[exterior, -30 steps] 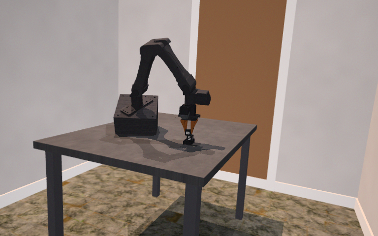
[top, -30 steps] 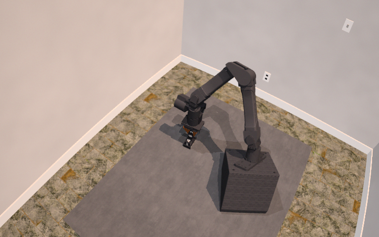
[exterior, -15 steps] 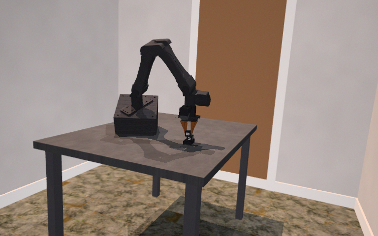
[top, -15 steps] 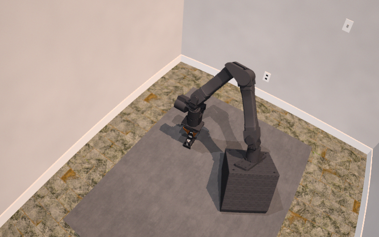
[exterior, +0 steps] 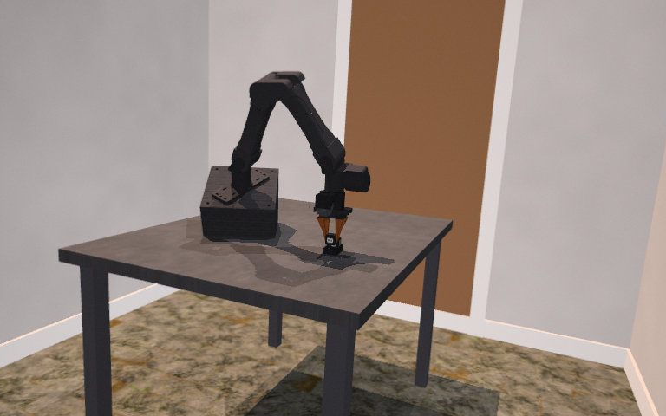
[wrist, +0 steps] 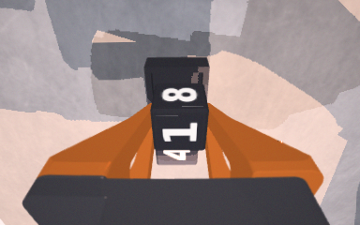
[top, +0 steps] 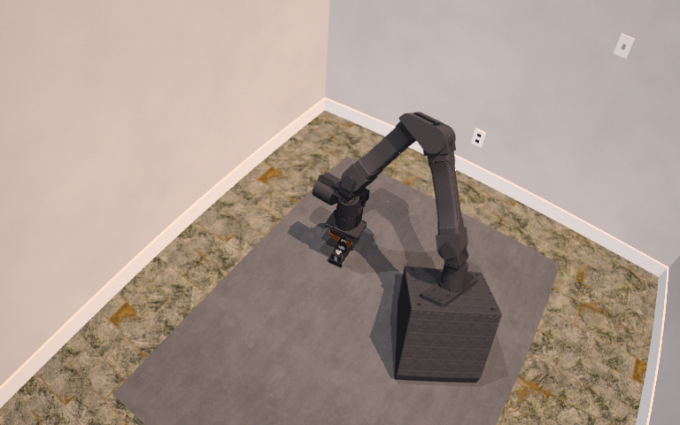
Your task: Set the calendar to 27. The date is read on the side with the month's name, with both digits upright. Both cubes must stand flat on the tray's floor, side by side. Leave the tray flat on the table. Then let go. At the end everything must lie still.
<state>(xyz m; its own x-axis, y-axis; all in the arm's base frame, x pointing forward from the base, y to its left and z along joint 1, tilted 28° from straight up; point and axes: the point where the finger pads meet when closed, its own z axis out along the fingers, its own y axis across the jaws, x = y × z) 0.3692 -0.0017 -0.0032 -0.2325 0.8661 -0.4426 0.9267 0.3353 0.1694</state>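
Now: the black tray 40 mm below my hand and 20 mm to the left of it. Round my hand: black digit cube right at my hand; then black cube 30 mm to the left, 20 mm below, 10 mm behind.
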